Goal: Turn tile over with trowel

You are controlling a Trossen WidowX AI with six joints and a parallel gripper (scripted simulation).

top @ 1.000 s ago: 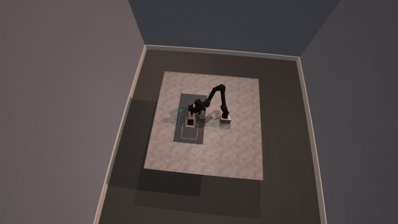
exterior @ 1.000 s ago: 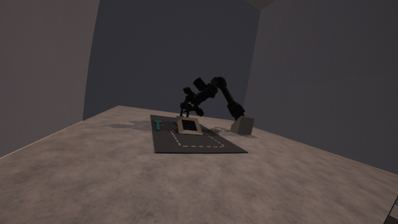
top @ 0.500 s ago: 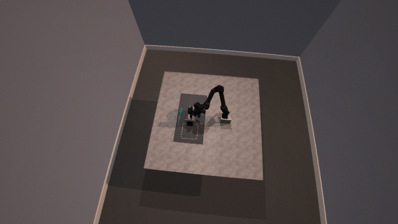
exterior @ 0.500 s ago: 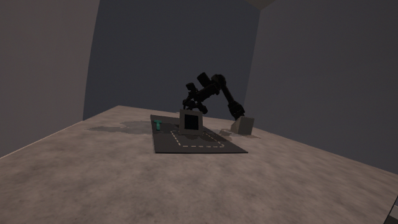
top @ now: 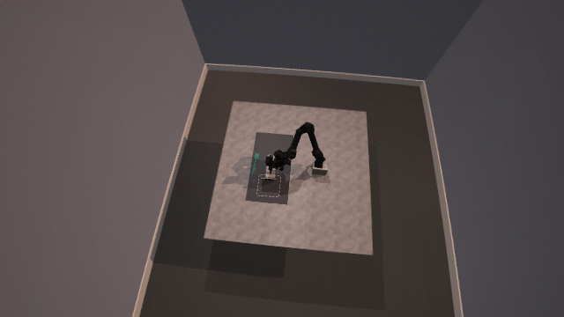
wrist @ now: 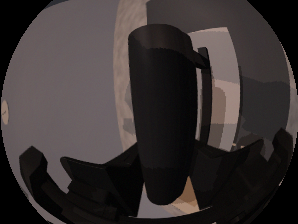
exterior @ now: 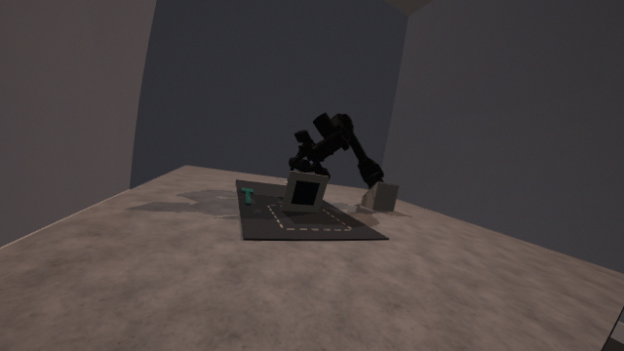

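The dark mat lies 1 cm behind my gripper tip, 5 cm to the right of it and 13 cm below it. Also, from my gripper tip: teal trowel 13 cm ahead, 6 cm to the right, 11 cm below; then tan tile 3 cm behind, 10 cm to the left, 6 cm below.
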